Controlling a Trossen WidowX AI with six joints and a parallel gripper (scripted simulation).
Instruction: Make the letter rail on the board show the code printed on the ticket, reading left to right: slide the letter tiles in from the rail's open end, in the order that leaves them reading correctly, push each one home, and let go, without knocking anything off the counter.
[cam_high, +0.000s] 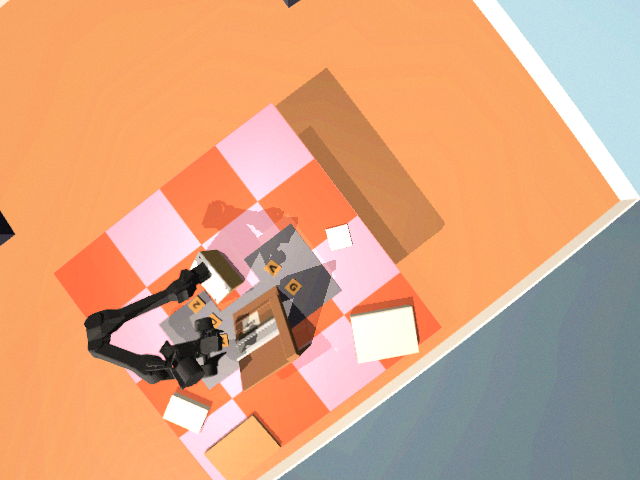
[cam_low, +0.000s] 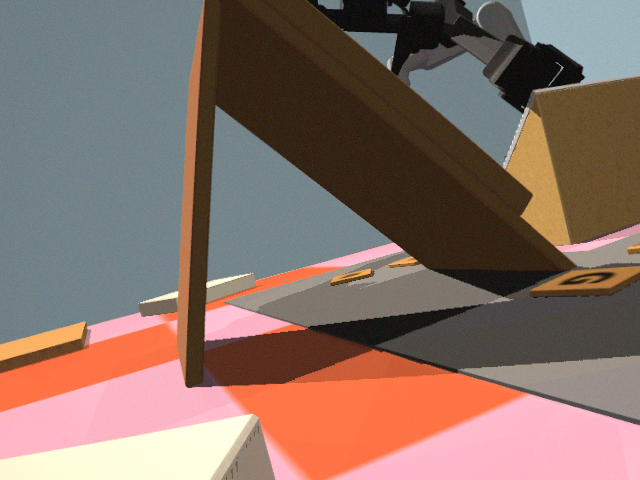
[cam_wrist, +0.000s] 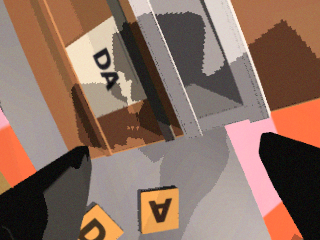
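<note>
Right now my gripper tip is 23 cm above the orange d tile, 12 cm to the left of it and 8 cm past it. From my gripper tip the other things lie so: grey mat (23 cm below, 7 cm behind, 5 cm to the left); white ticket (15 cm below, 6 cm to the left, 2 cm ahead); z tile (23 cm below, 18 cm behind, 13 cm to the right).
</note>
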